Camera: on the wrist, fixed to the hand. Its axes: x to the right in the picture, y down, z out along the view.
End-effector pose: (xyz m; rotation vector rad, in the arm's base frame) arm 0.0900 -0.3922 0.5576 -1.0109 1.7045 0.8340
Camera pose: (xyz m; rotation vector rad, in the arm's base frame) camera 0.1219 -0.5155 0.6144 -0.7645 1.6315 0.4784
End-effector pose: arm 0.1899 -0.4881 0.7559 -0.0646 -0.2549 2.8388
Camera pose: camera 0.2473 -0.4055 0.6593 0.1759 0.2471 2.7527
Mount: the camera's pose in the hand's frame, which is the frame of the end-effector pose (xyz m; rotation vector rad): -0.0292 -0.0765 -0.1129 0.3745 -0.1094 -0.0894
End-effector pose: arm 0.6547 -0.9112 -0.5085 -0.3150 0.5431 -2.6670
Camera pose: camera 0.6221 -0.7974 -0.5822 -0.3770 -0.0082 -2.7443
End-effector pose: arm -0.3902 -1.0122 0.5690 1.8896 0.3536 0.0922
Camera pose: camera -0.4597 -0.8949 0.5396 2.2336 0.4004 -0.1470
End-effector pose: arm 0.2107 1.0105 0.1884 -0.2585 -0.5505 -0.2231
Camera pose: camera 0.2201 0.9085 0.0938 0.1185 -0.7009 -0.1888
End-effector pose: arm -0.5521 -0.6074 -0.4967 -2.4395 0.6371 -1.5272
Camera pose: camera -0.6442 -0.5191 -0.4404 -2.2666 0.2003 -1.3842
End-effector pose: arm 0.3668 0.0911 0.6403 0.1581 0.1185 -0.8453
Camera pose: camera 0.2854 0.0836 0.5273 0.4597 -0.1381 -0.9581
